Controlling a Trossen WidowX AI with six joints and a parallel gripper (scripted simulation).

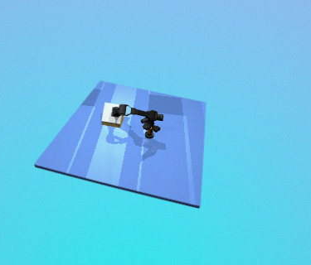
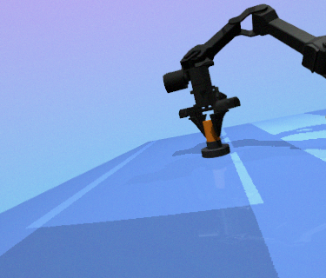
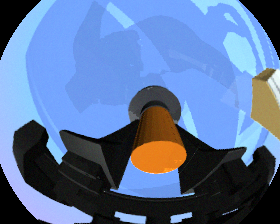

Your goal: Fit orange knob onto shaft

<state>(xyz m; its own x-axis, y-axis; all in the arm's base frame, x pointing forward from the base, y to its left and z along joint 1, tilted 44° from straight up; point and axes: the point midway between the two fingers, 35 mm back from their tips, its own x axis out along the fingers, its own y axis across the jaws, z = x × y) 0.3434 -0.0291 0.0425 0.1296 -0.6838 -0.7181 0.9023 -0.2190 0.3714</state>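
Right now the silver shaft is 2 cm below my gripper tip. Also, from my gripper tip: orange knob 3 cm above.
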